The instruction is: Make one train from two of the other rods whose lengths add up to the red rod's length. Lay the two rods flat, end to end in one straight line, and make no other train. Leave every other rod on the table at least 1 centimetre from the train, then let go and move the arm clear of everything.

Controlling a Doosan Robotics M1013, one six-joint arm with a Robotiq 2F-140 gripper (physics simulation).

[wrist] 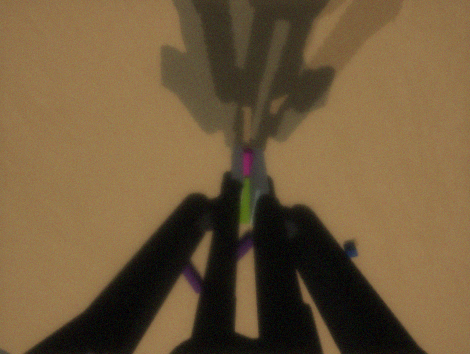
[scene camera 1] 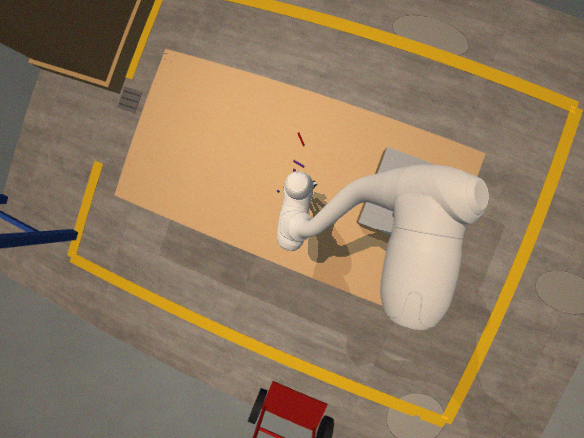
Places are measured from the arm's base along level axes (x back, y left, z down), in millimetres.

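Pixels of known places: gripper, fingertip midpoint: [wrist: 246,161].
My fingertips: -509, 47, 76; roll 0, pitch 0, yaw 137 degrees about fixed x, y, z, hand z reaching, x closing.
Behind a point stands the place of what it marks, as x, y, z.
The red rod [scene camera 1: 301,139] @[-584, -212, 71] lies on the table, away from the arm. My gripper [wrist: 246,161] @[-509, 47, 76] is shut on the magenta rod [wrist: 247,163] @[-508, 49, 70], low over the table; the arm hides its fingertips in the scene view. The green rod [wrist: 245,202] @[-538, 22, 71] is in line with the magenta rod, its end at or very near it; contact is unclear. One purple rod [scene camera 1: 298,163] @[-577, -90, 72] lies between the red rod and the wrist, with a small purple piece [scene camera 1: 294,170] @[-590, -52, 72] beside it. The wrist view shows two purple pieces, one angled [wrist: 192,278] @[-581, -90, 71] and one between the fingers [wrist: 244,246]. A small blue piece [scene camera 1: 278,191] @[-651, 67, 72] [wrist: 351,249] @[-650, 67, 73] lies to one side.
The arm reaches over the tan table [scene camera 1: 215,125] @[-1056, -222, 81] from a grey base plate [scene camera 1: 376,218] @[-160, 110, -2] at the right. A dark, tan-edged box stands off the table's upper left corner. A red cart [scene camera 1: 296,405] and a blue frame [scene camera 1: 40,238] stand off the table.
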